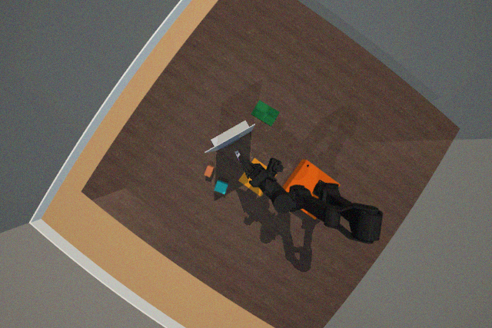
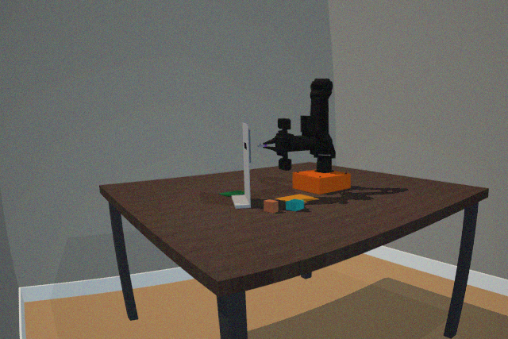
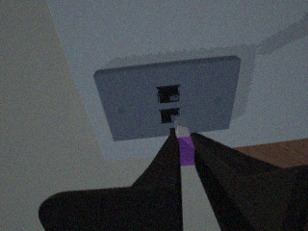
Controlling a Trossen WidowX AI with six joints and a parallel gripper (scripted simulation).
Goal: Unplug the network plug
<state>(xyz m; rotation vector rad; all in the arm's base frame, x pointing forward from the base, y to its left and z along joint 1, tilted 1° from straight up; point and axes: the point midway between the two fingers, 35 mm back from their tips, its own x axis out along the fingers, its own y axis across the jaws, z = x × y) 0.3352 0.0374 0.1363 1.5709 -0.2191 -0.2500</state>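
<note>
Right now the yellow marked square is 12 cm behind my gripper tip, 5 cm to the left of it and 21 cm below it. Also, from my gripper tip: purple network plug right at my gripper tip; then orange cube 8 cm ahead, 12 cm to the left, 19 cm below; then white upright panel 6 cm ahead, 4 cm to the right, 8 cm below.
</note>
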